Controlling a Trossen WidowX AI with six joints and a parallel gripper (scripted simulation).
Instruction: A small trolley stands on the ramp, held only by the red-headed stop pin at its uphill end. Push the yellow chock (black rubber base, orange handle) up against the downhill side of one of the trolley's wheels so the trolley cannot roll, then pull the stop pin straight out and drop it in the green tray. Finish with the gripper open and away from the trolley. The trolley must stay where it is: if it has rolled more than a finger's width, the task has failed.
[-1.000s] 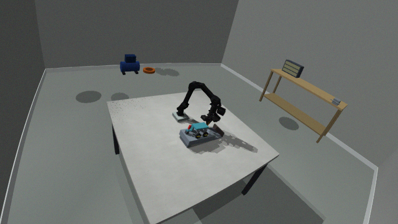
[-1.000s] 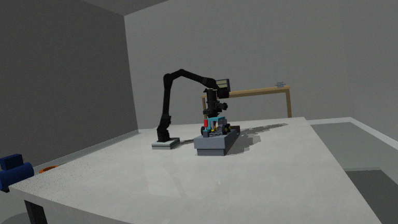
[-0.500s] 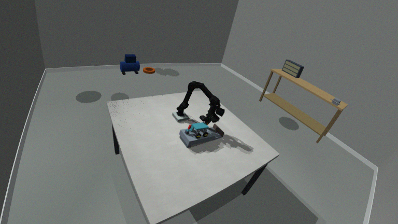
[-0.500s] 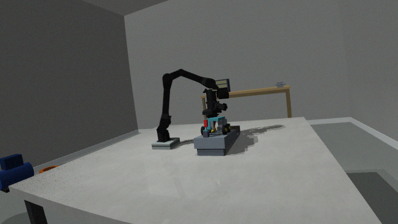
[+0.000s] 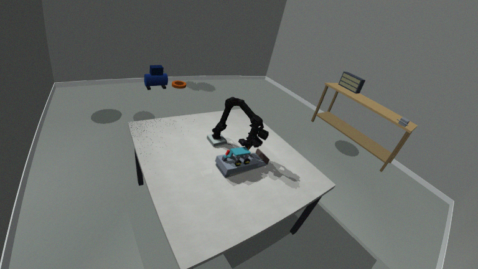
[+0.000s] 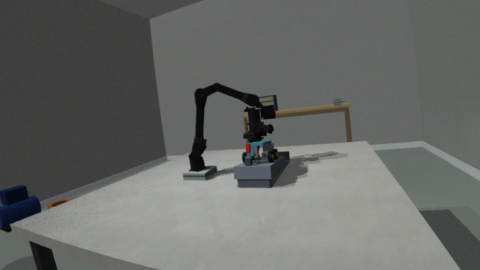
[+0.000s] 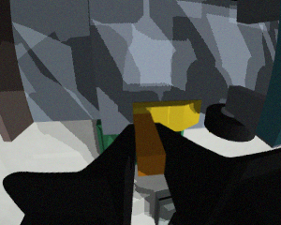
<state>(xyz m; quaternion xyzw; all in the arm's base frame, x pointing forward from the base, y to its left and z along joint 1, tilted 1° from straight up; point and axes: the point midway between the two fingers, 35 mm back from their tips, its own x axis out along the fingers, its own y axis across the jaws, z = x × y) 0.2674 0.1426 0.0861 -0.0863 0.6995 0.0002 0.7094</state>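
My gripper tip is now 60 mm short of the red-headed stop pin, 210 mm to the left of it and 40 mm below it. Also, from my gripper tip: grey ramp 70 mm ahead, 100 mm to the right, 40 mm below; then yellow chock 20 mm to the right, 10 mm below; then green tray 60 mm behind, 20 mm to the right, 90 mm below.
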